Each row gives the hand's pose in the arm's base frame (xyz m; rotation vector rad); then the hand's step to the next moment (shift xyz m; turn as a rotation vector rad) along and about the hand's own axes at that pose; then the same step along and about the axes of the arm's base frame.
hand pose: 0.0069 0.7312 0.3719 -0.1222 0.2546 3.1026
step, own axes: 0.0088 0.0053 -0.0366 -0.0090 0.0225 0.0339
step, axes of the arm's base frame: -0.0062 -0.0110 -0.0358 0.0057 -0.0168 0.0377
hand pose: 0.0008 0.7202 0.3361 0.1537 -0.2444 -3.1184
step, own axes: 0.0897 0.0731 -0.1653 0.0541 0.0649 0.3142
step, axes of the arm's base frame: -0.0728 -0.0994 -0.1598 -0.0846 -0.0164 0.3137
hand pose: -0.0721 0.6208 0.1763 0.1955 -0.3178 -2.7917
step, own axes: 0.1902 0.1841 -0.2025 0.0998 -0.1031 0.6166
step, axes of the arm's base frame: -0.0886 -0.2726 -0.1700 -0.2295 0.1827 0.5610
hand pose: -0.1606 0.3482 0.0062 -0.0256 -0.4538 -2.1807
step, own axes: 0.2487 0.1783 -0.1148 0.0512 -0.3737 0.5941
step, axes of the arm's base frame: 0.0036 -0.3267 -0.0068 -0.4075 0.3599 0.4468
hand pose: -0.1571 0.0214 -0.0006 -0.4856 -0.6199 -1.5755
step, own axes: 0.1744 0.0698 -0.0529 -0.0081 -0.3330 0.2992
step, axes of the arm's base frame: 0.0549 -0.1701 0.0783 -0.3457 0.2132 0.1884
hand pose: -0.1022 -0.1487 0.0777 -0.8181 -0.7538 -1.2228
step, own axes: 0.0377 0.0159 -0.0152 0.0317 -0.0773 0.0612
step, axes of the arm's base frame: 0.0234 -0.0294 0.0223 -0.0736 0.0259 0.0681
